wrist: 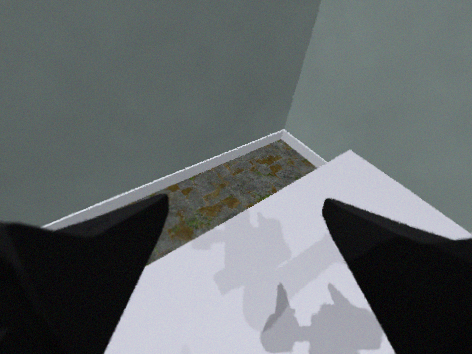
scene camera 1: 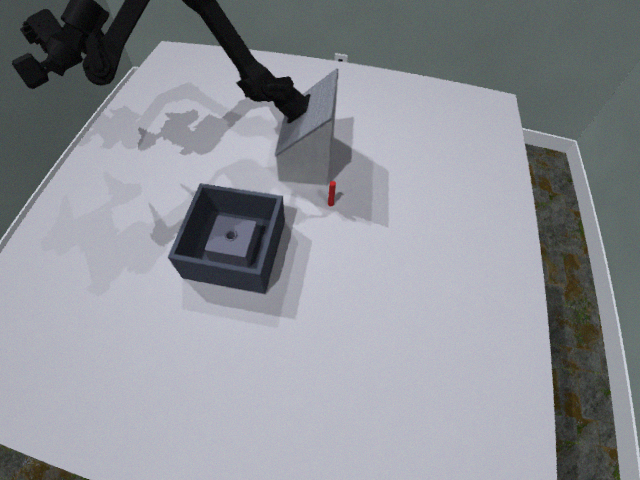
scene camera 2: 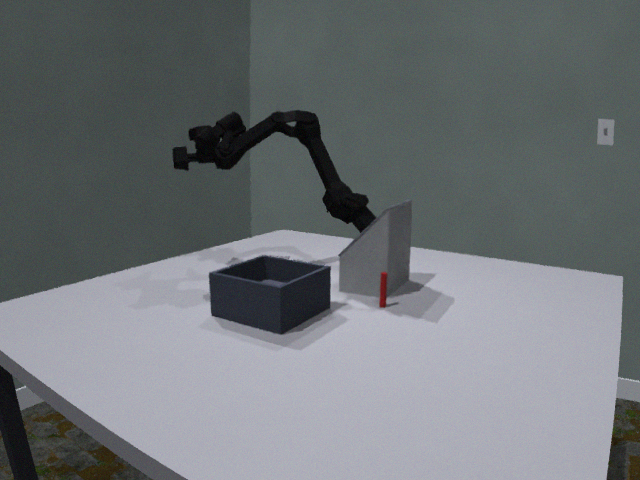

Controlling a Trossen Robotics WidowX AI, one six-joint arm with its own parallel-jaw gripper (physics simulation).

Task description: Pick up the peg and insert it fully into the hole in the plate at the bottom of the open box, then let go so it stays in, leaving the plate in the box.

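Pixels of known places: gripper, fingertip midpoint: [wrist: 246,204] [scene camera 2: 202,168]; arm's base, origin of the base link: [scene camera 1: 299,109] [scene camera 2: 373,230].
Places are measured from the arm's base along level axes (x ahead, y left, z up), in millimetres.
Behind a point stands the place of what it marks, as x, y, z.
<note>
The red peg [scene camera 1: 331,193] {178, 105, -87} [scene camera 2: 383,289] {178, 108, -95} stands upright on the table, to the right of the open box. The dark blue-grey box [scene camera 1: 222,276] {424, -88, -84} [scene camera 2: 245,300] {424, -92, -83} has tall walls. A square grey plate [scene camera 1: 219,246] {359, -112, -81} lies on its bottom, with a small round hole [scene camera 1: 231,235] {321, -98, -96} near the middle of its top. The box walls hide most of the plate in scene camera 2. My gripper [wrist: 246,204] {67, -531, 151} is open and empty, its two black fingers wide apart in the wrist view. The arm's hand is high at the upper left in both scene views, far from the peg; its fingers are hard to make out there.
A grey slant-topped block [scene camera 1: 305,155] {117, 33, -36} [scene camera 2: 364,263] {117, 31, -58} stands behind the peg and box, with the arm rising from its sloping face. The white table [scene camera 1: 413,310] {418, 312, -138} [scene camera 2: 413,387] {506, 302, -139} [wrist: 200,300] {105, -556, -139} bears shadows of the arm. Walls stand beyond the table's far edges.
</note>
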